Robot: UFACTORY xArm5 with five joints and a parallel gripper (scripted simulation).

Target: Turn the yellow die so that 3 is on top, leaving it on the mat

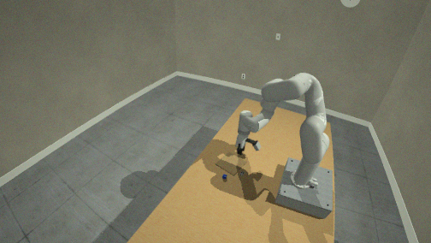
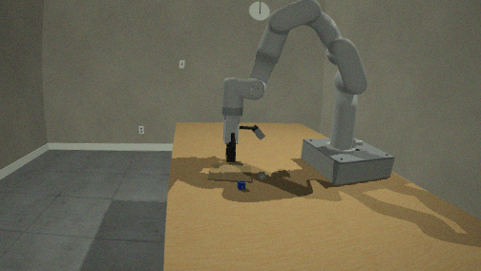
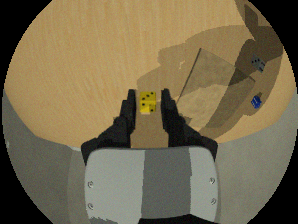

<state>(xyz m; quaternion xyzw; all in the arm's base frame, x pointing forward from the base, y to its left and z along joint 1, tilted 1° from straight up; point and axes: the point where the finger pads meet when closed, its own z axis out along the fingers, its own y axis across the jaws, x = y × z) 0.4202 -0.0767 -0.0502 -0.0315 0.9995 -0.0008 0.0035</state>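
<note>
My hand is 2 cm above the yellow die and 1 cm short of it. The rest, counted from my hand: blue die (23 cm to the left, 2 cm below, 2 cm behind); then grey die (16 cm to the left, 10 cm behind, 2 cm below); then tan mat (11 cm to the left, 3 cm below).
</note>
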